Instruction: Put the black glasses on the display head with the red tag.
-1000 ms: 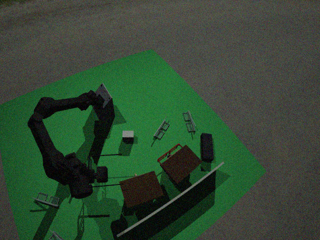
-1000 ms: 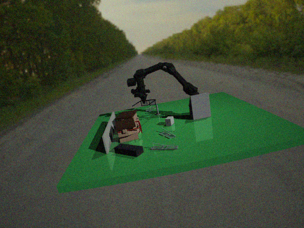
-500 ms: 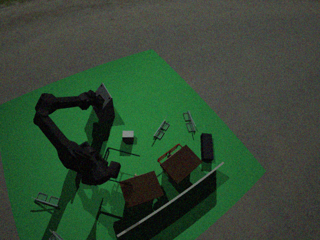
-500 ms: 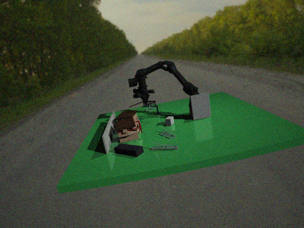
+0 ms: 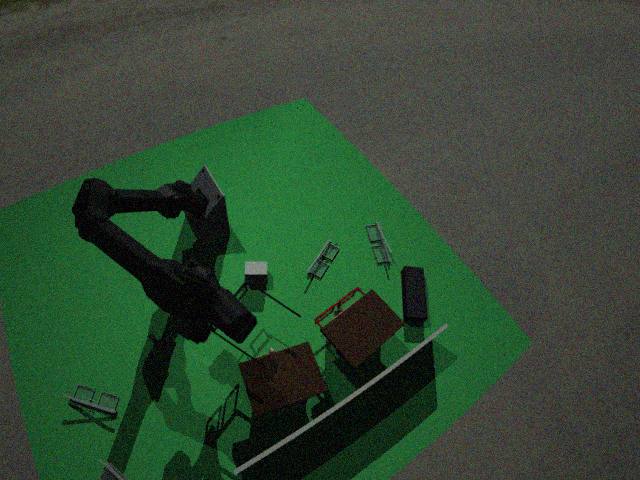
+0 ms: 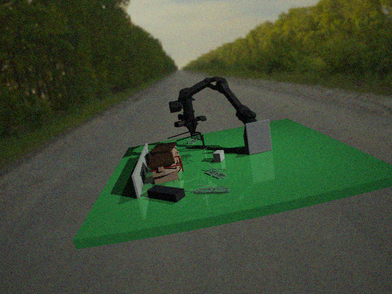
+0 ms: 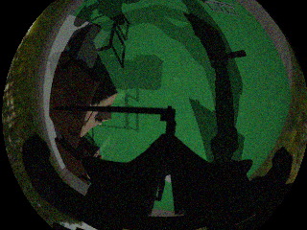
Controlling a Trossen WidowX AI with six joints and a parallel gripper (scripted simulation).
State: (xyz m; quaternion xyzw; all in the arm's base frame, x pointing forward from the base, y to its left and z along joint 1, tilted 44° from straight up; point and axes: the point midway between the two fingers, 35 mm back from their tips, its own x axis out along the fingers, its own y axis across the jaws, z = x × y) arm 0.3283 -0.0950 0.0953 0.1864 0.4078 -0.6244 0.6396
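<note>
The display head lies 16 cm ahead of my gripper tip, 4 cm to the left of it and 7 cm below it. From my gripper tip the other things lie so: white cube 10 cm behind, 17 cm to the left, 10 cm below; small peg 8 cm behind, 16 cm to the right, 10 cm below; white backboard 32 cm ahead, 13 cm to the left, 7 cm below.
</note>
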